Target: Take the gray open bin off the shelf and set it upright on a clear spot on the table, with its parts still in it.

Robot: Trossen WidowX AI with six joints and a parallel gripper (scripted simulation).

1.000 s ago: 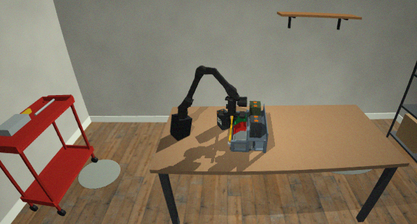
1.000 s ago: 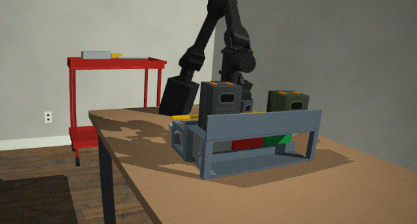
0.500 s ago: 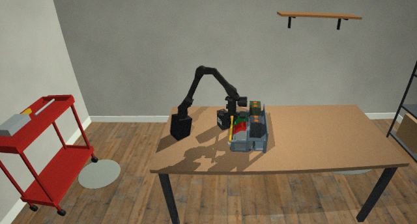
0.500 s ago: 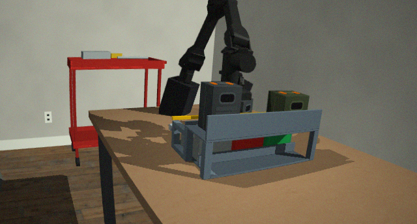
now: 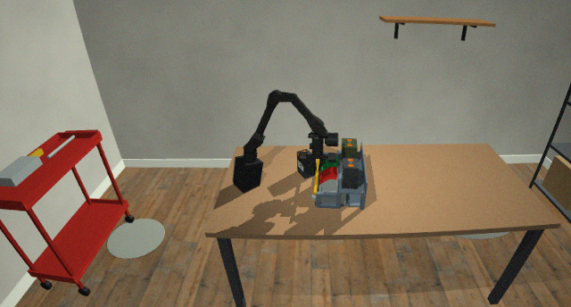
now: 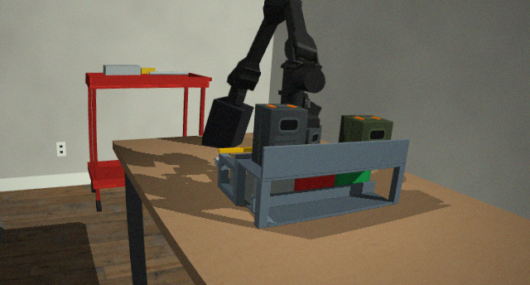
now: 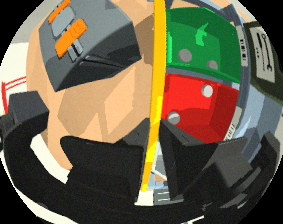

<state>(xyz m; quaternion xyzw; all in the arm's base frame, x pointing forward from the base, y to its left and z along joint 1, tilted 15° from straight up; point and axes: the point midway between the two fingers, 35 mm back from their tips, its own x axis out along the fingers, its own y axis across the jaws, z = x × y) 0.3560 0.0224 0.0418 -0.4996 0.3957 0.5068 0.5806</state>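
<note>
The red bin lies 8 cm ahead of my hand and 8 cm below it. Round my hand: yellow stick (3 cm below); gray bin (9 cm ahead, 11 cm to the right, 8 cm below); green bin (8 cm ahead, 12 cm to the left, 8 cm below).
</note>
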